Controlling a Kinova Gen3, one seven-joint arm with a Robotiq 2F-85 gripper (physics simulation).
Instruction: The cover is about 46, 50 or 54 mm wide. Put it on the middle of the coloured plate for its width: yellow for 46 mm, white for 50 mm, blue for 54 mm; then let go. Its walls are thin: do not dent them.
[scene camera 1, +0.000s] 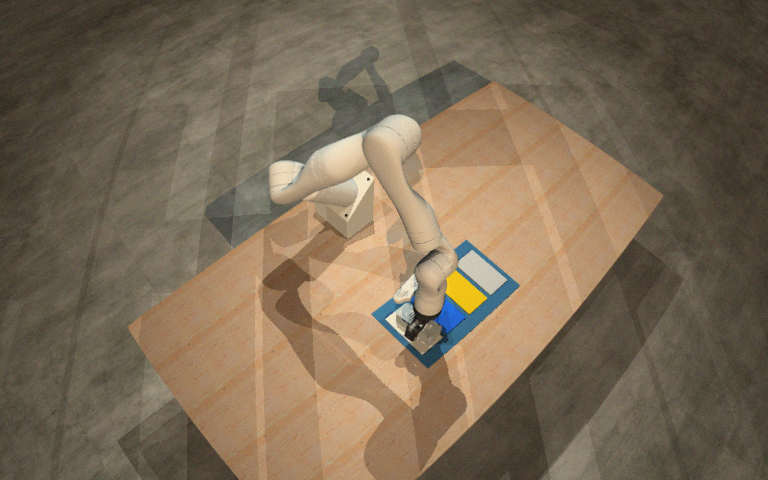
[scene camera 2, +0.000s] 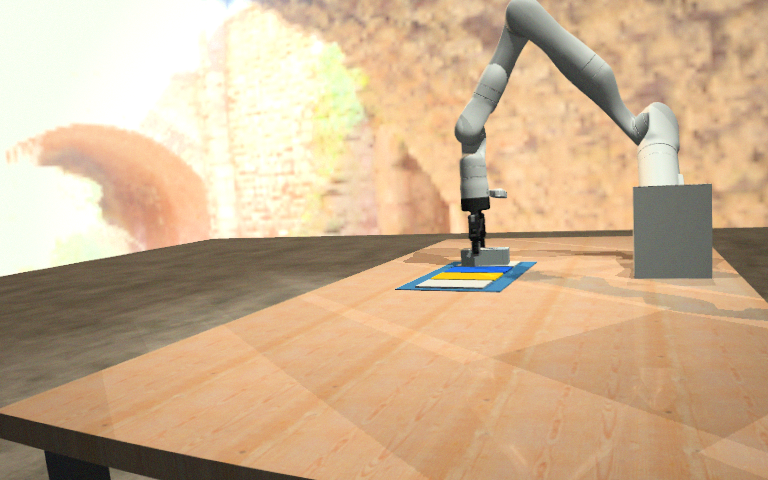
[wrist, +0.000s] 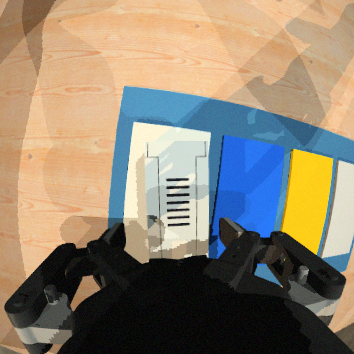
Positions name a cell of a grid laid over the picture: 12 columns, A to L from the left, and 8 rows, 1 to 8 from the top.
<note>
In view: the gripper (scene camera 2: H5), a cover (scene camera 2: H5), a yellow plate (wrist: K4), a blue mat (wrist: E3), a blue plate (wrist: I4) and a white plate (wrist: E5).
The cover is seen too in the wrist view (wrist: G4). The gripper is seen too in the wrist view (wrist: F6).
</note>
